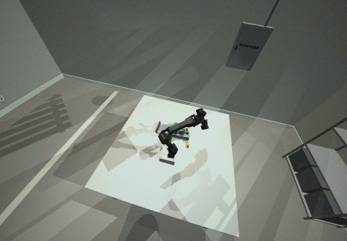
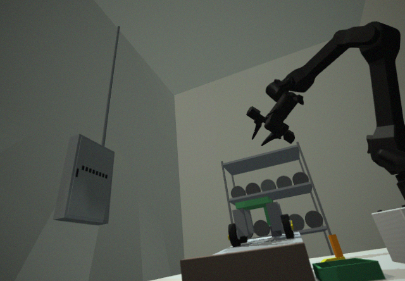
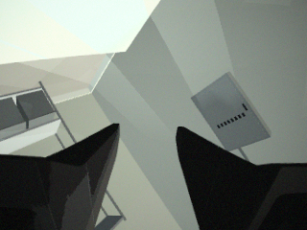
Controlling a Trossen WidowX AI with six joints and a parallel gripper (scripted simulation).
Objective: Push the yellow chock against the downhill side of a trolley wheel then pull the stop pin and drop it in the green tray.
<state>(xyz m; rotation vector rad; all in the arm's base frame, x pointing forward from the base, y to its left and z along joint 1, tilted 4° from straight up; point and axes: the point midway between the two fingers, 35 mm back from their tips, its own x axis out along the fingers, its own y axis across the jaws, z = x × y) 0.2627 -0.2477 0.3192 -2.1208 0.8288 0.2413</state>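
Now: the yellow chock 110 mm behind my gripper tip, 100 mm to the left of it and 390 mm below it. From my gripper tip the other things lie so: red-headed stop pin 10 mm ahead, 130 mm to the left, 280 mm below; green-topped trolley 30 mm ahead, 230 mm to the left, 300 mm below; grey ramp 30 mm ahead, 230 mm to the left, 360 mm below.
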